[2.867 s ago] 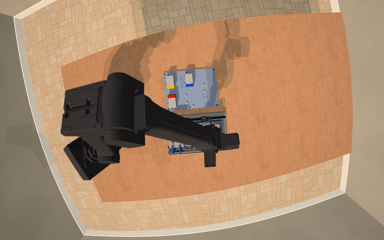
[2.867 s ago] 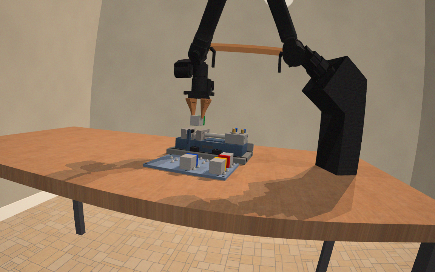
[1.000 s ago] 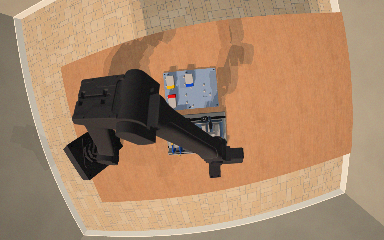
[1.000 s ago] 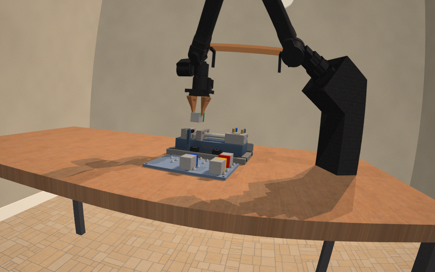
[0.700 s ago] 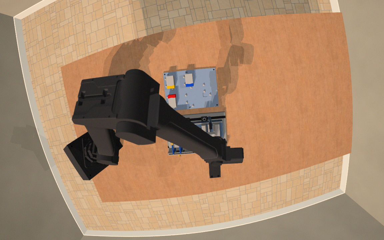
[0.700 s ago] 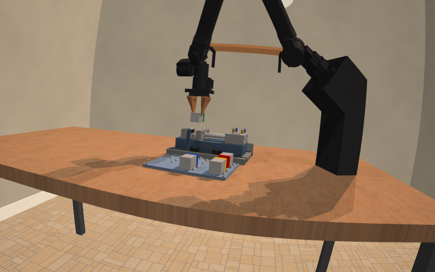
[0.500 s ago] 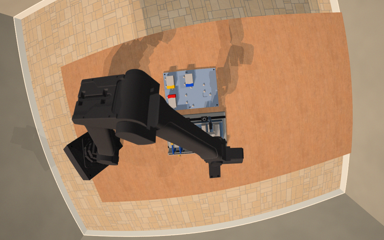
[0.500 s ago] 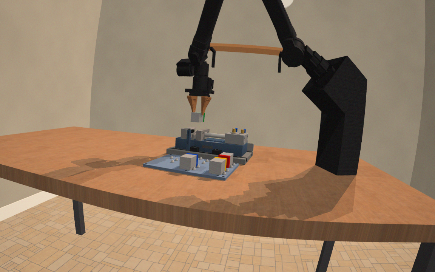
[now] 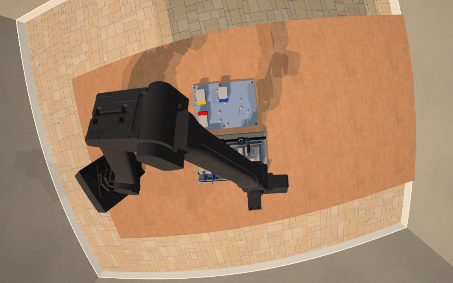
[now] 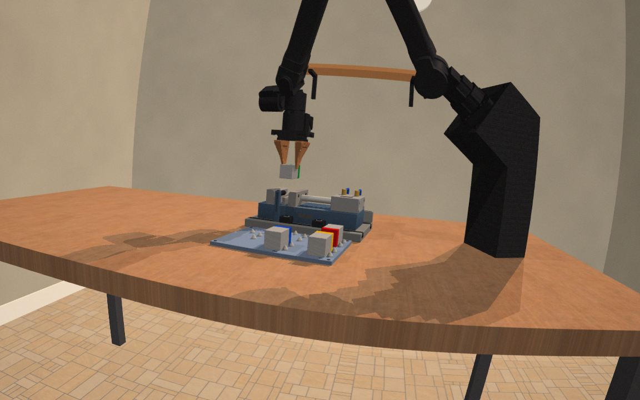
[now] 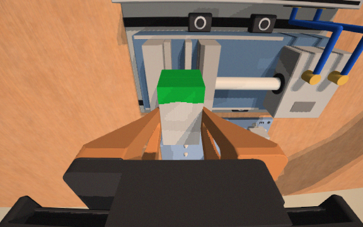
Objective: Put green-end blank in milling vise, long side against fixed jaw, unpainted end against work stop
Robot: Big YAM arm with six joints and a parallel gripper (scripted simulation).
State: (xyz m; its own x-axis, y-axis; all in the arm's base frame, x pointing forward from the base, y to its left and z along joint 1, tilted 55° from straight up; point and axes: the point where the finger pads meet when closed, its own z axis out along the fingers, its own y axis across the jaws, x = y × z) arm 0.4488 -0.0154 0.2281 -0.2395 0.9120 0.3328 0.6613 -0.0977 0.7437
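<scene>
Right now the green-ended blank is 20 mm below my hand. From my hand the other things lie so: moving jaw (30 mm behind, 80 mm below); then pale rod (80 mm behind, 20 mm to the right, 80 mm below); then fixed jaw (30 mm ahead, 20 mm to the left, 80 mm below).
</scene>
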